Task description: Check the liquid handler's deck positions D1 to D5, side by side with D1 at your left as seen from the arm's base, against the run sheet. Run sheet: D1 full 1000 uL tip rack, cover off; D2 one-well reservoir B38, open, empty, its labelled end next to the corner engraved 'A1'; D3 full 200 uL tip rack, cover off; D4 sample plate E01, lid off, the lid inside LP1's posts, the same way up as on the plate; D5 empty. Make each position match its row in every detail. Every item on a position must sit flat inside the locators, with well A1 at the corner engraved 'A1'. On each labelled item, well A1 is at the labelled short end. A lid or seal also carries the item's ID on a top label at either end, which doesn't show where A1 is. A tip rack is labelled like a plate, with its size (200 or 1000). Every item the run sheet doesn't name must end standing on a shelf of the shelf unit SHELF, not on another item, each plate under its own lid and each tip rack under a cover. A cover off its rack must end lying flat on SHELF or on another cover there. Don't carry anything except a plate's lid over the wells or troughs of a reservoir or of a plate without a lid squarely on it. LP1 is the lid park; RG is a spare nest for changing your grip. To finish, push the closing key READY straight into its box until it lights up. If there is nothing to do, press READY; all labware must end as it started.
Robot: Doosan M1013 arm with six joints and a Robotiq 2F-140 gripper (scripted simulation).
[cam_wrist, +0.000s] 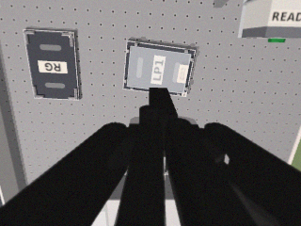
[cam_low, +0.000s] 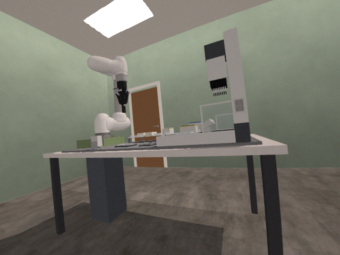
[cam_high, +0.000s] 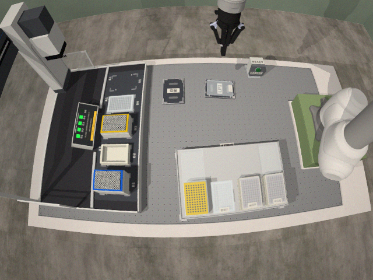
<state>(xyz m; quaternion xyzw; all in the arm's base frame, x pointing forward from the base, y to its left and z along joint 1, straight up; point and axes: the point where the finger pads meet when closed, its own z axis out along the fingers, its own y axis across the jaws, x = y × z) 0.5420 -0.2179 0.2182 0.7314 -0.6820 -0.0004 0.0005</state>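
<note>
My gripper is now 240 mm above the ready box, 210 mm past it and 90 mm to the left of it. Also, from my hand: white sample plate: 450 mm ahead, 240 mm below, 110 mm to the left; then shelf: 460 mm to the left, 240 mm below, 40 mm behind; then dark spare nest: 300 mm below, 210 mm ahead, 20 mm to the left.
</note>
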